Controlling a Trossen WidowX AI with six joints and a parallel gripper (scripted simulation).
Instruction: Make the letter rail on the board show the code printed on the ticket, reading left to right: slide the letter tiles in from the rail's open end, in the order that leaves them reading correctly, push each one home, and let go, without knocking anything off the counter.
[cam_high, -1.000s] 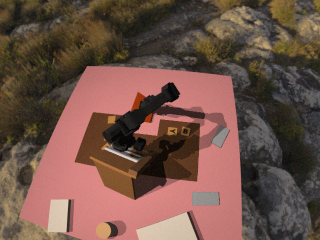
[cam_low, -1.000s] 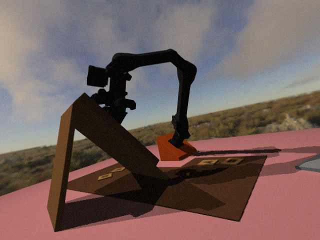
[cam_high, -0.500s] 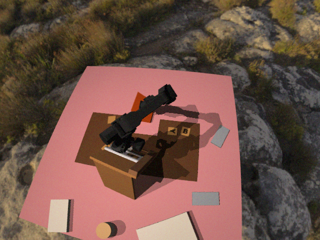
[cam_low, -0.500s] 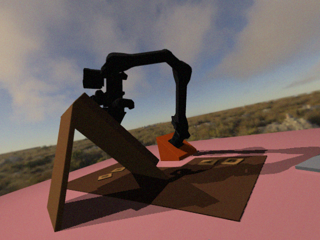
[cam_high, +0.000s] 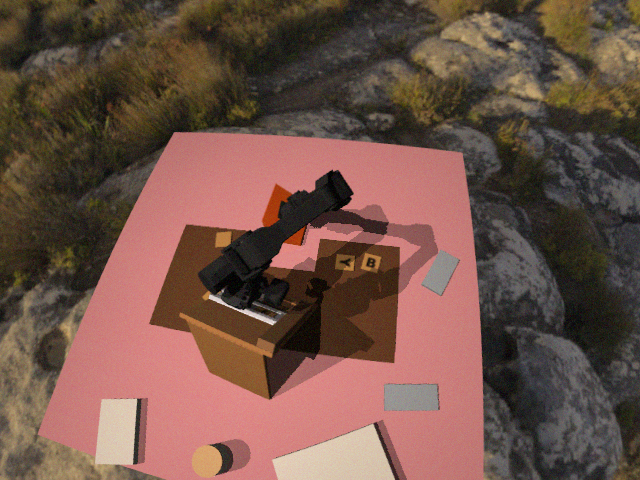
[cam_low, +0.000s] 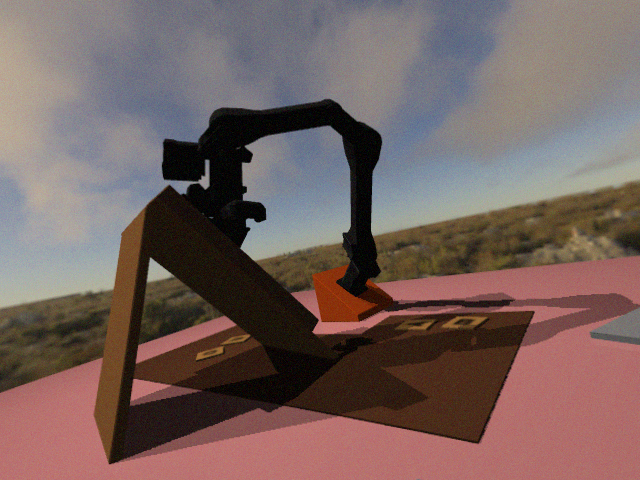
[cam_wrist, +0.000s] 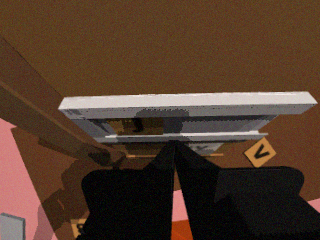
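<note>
Now: the white ticket 9 cm below my gripper tip, 5 cm behind it and 3 cm to the right of it. Also, from my gripper tip: brown mat 17 cm below, 15 cm behind, 1 cm to the left; white block 40 cm ahead, 37 cm to the right, 16 cm below.
</note>
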